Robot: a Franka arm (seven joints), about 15 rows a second.
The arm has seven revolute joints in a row. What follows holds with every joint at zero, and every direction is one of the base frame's. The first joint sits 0.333 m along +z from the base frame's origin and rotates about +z. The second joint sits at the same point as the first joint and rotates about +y. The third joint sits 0.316 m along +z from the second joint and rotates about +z. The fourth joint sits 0.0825 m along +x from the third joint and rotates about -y. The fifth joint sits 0.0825 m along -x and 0.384 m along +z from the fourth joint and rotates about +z. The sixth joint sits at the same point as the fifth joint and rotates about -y. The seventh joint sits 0.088 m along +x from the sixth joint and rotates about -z. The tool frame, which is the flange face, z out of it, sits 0.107 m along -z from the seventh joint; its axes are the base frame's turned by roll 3.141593, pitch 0 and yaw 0 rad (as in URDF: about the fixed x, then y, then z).
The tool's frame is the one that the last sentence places.
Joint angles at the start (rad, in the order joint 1, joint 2, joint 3, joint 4, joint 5, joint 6, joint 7): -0.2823 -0.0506 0.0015 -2.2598 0.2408 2.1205 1.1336
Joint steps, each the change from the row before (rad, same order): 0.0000 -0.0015 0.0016 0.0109 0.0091 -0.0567 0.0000; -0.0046 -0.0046 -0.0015 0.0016 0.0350 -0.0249 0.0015; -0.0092 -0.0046 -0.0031 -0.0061 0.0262 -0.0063 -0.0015; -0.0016 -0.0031 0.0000 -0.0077 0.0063 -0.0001 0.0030; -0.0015 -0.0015 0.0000 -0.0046 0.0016 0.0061 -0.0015; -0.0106 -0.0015 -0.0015 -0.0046 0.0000 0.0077 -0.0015; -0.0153 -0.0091 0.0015 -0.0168 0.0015 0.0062 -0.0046; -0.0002 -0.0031 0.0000 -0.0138 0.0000 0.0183 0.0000; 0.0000 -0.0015 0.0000 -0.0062 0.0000 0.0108 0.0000; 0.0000 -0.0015 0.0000 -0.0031 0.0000 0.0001 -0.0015; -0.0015 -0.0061 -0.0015 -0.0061 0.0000 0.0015 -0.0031; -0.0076 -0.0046 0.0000 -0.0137 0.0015 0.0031 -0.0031
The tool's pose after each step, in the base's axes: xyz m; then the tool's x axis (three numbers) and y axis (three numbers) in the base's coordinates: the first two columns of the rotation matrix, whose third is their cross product. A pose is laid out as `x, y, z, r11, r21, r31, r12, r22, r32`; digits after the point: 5 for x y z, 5 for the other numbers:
0.48369, -0.12513, 0.37833, 0.01814, -0.96996, -0.24260, -0.99848, -0.03020, 0.04612
0.48140, -0.12485, 0.38002, -0.00591, -0.96075, -0.27735, -0.99850, -0.00941, 0.05389
0.47805, -0.12851, 0.37961, -0.02953, -0.95342, -0.30018, -0.99843, 0.01385, 0.05423
0.47584, -0.12830, 0.37790, -0.03843, -0.95129, -0.30591, -0.99807, 0.02160, 0.05822
0.47501, -0.12898, 0.37708, -0.03992, -0.95136, -0.30550, -0.99819, 0.02419, 0.05513
0.47289, -0.13487, 0.37634, -0.05069, -0.95154, -0.30333, -0.99802, 0.03691, 0.05099
0.46683, -0.14015, 0.37399, -0.06209, -0.95065, -0.30398, -0.99749, 0.04874, 0.05134
0.46476, -0.14033, 0.37078, -0.06510, -0.95198, -0.29915, -0.99750, 0.05379, 0.04588
0.46407, -0.14056, 0.36957, -0.06631, -0.95292, -0.29590, -0.99755, 0.05665, 0.04109
0.46319, -0.14027, 0.36897, -0.06526, -0.95286, -0.29631, -0.99759, 0.05523, 0.04210
0.46105, -0.14114, 0.36941, -0.06499, -0.95299, -0.29595, -0.99765, 0.05566, 0.03985
0.45643, -0.14345, 0.36600, -0.07242, -0.95177, -0.29815, -0.99708, 0.06186, 0.04469

